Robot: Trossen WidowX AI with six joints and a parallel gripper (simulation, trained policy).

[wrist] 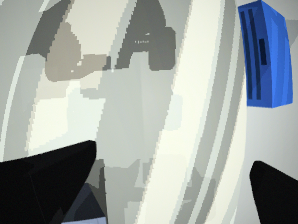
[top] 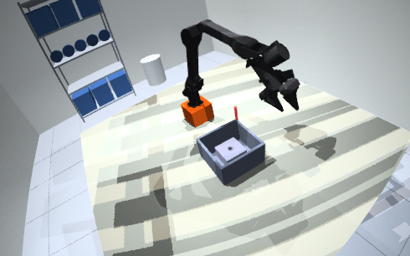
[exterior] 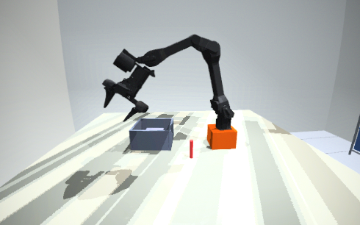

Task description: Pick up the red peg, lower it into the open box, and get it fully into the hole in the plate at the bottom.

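Right now my gripper tip is 30 cm past the red peg, 1 cm to the right of it and 16 cm above it. Also, from my gripper tip: plate (14 cm behind, 17 cm to the right, 16 cm below); then grey box (14 cm behind, 17 cm to the right, 17 cm below).
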